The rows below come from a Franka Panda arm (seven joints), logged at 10 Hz.
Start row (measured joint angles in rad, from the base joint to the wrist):
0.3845 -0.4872 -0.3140 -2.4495 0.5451 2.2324 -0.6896
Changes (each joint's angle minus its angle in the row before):
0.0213 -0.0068 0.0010 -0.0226 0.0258 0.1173 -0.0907
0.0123 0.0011 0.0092 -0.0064 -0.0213 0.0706 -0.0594
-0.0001 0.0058 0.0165 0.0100 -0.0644 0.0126 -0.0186
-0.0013 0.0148 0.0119 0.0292 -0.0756 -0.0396 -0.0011
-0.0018 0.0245 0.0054 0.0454 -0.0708 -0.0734 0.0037
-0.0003 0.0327 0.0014 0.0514 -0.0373 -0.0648 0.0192
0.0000 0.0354 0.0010 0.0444 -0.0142 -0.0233 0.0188
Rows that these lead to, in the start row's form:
0.4058 -0.4940 -0.3130 -2.4721 0.5709 2.3497 -0.7803
0.4181 -0.4929 -0.3038 -2.4785 0.5496 2.4203 -0.8397
0.4180 -0.4871 -0.2873 -2.4685 0.4852 2.4329 -0.8583
0.4167 -0.4723 -0.2754 -2.4393 0.4096 2.3933 -0.8594
0.4149 -0.4478 -0.2700 -2.3939 0.3388 2.3199 -0.8557
0.4146 -0.4151 -0.2686 -2.3425 0.3015 2.2551 -0.8365
0.4146 -0.3797 -0.2676 -2.2981 0.2873 2.2318 -0.8177

